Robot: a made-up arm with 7 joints.
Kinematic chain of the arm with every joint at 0, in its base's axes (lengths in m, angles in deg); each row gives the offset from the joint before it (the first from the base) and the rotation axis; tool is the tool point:
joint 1: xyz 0 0 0.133 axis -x
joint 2: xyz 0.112 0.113 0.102 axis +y
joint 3: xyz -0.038 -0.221 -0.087 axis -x
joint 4: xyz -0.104 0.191 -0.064 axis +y
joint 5: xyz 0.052 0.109 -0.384 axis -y
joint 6: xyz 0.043 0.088 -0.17 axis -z
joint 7: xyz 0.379 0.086 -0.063 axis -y
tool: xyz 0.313 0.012 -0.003
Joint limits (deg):
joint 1: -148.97..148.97
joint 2: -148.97..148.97
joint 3: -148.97..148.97
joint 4: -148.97..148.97
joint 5: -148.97..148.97
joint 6: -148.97..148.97
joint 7: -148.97..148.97
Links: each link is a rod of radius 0.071 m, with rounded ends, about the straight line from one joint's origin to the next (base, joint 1, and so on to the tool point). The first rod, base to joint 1, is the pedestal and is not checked.
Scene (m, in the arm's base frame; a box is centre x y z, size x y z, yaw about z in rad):
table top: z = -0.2
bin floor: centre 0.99 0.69 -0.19 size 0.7 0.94 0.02 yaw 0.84
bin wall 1: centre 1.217 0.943 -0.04 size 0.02 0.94 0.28 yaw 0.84
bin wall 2: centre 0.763 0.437 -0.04 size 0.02 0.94 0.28 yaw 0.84
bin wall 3: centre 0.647 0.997 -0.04 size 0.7 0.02 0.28 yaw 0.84
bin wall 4: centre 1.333 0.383 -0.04 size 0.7 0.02 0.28 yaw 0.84
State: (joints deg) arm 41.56 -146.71 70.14 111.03 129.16 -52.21 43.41
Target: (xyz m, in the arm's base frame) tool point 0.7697 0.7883 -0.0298
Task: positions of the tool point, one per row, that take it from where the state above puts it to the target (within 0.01 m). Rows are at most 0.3 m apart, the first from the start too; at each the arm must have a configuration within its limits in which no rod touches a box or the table.
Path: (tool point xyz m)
1: 0.7817 0.8055 0.2377
2: 0.7697 0.7883 -0.0299

